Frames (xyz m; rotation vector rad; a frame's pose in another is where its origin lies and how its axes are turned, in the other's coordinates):
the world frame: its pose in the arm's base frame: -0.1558 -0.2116 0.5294 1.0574 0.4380 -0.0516
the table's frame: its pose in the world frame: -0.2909 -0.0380 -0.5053 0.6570 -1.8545 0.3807
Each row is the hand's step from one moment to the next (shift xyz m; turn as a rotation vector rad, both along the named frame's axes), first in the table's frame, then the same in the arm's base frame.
Working: the table's frame: its pose in the arm's base frame: -0.5945 0.1511 0.3973 1.2583 -1.5381 -0.7952

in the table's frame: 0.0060 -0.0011 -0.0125 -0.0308 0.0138 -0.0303
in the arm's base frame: 0.0121 -0.0050 0.0047 0.0241 0.0357 0.0141
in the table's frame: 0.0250 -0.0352 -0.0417 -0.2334 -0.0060 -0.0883
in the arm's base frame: 0.0509 -0.0296 -0.0115 0.0869 0.2307 -0.0394
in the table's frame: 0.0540 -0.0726 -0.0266 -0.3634 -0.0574 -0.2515
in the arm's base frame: 0.0491 -0.0683 -0.0426 0.2588 0.3565 -0.0675
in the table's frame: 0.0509 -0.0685 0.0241 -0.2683 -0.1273 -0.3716
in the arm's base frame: 0.0001 -0.0686 -0.0562 0.3947 0.2571 -0.0660
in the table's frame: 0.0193 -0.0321 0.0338 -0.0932 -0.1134 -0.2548
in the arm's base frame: -0.0211 -0.0296 -0.0349 0.2788 0.0822 -0.0445
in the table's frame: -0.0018 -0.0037 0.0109 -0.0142 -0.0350 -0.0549
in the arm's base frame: -0.0090 -0.0001 -0.0074 0.0636 0.0093 -0.0176
